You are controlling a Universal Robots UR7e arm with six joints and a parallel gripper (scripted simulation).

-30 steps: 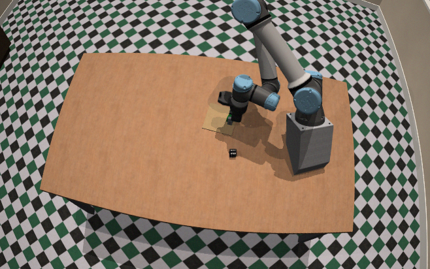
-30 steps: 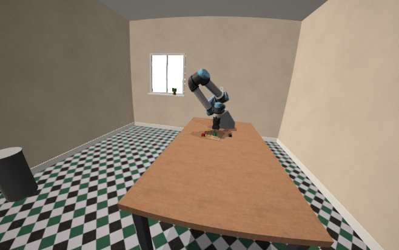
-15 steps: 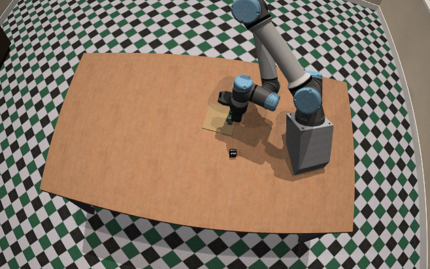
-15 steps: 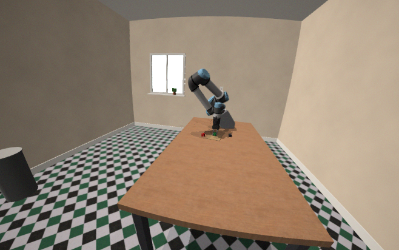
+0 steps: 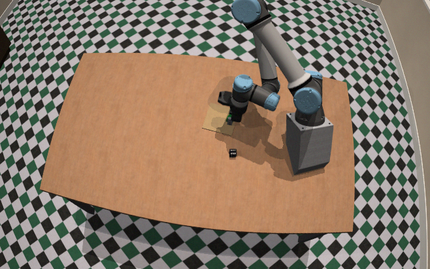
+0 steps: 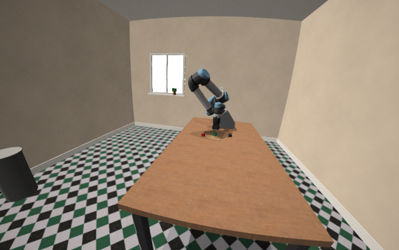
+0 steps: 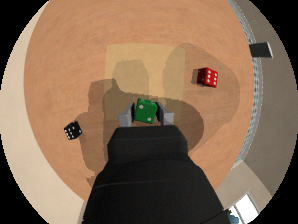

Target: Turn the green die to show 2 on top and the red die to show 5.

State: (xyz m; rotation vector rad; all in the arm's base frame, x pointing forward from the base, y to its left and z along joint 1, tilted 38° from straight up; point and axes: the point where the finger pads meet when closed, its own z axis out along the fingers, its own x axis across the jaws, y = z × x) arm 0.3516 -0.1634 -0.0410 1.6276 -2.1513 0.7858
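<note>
Now: the green die right at my hand. Round my hand: black die (1 cm ahead, 17 cm to the left, 1 cm below); then tan mat (4 cm ahead, 1 cm to the right, 2 cm below); then red die (2 cm ahead, 13 cm to the right, 1 cm below).
</note>
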